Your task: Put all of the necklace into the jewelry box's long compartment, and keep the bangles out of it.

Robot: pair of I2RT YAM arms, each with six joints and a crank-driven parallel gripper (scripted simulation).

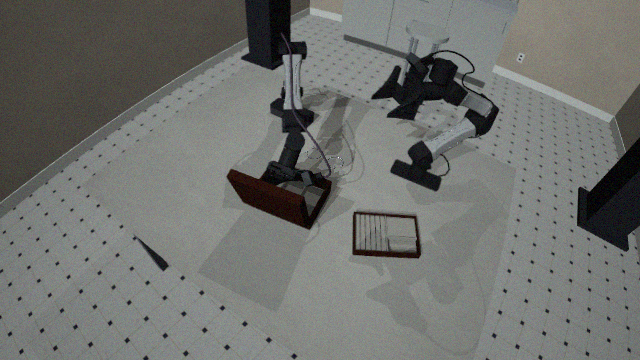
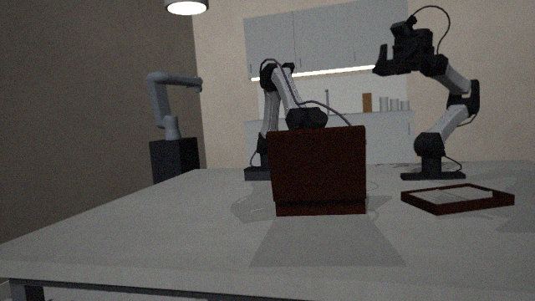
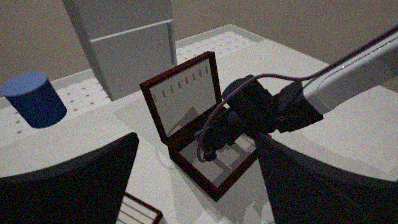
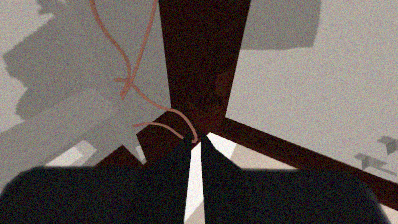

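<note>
The jewelry box is 6 cm to the left of my right hand, 4 cm above it and 3 cm behind it. Round my right hand: shallow tray: 41 cm to the left, 12 cm behind, 6 cm below.
</note>
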